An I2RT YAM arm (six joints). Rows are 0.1 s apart.
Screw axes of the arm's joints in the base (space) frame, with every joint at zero. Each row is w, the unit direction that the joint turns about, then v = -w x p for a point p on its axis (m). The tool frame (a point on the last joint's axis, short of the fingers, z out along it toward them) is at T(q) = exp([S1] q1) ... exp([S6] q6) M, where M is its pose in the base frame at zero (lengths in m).
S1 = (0, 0, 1, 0, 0, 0)
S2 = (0, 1, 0, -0.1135, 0, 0.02)
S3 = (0, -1, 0, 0.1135, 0, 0.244)
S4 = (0, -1, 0, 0.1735, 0, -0.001)
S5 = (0, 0, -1, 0, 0.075, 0)
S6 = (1, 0, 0, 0, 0.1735, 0)
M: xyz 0.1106 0 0.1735 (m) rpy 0 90 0 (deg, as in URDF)
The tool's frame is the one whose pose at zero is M.
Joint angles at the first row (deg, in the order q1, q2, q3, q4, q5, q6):
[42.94, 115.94, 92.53, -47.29, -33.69, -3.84]
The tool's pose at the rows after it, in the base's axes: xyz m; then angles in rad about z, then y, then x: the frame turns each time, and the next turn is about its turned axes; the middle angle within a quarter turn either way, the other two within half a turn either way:
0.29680 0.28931 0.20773 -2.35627 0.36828 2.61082
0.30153 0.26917 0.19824 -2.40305 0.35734 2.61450
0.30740 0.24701 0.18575 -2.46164 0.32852 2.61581
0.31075 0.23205 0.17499 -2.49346 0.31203 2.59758
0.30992 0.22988 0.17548 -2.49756 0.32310 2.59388
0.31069 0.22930 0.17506 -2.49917 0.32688 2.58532
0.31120 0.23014 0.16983 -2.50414 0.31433 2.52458
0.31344 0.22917 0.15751 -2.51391 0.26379 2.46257
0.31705 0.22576 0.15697 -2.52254 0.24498 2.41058
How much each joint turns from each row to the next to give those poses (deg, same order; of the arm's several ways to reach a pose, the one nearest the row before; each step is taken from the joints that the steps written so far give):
[-1.25, -0.90, -1.86, 0.90, 2.14, 0.22]
[-2.56, -1.61, -4.43, 2.27, 0.28, 0.13]
[-3.01, -0.90, -4.00, 1.64, 0.27, 0.35]
[-2.17, -0.20, -2.78, 1.36, -1.10, -0.43]
[-0.21, -0.63, -0.87, 0.87, -0.24, 0.02]
[-0.18, 0.06, -0.07, 0.26, -0.52, -0.11]
[-0.20, 1.01, 0.00, 0.07, -3.41, -0.07]
[-0.54, 2.38, 0.50, -1.33, -3.39, -0.22]
[-0.92, 0.92, 1.10, -1.93, -2.99, -0.76]

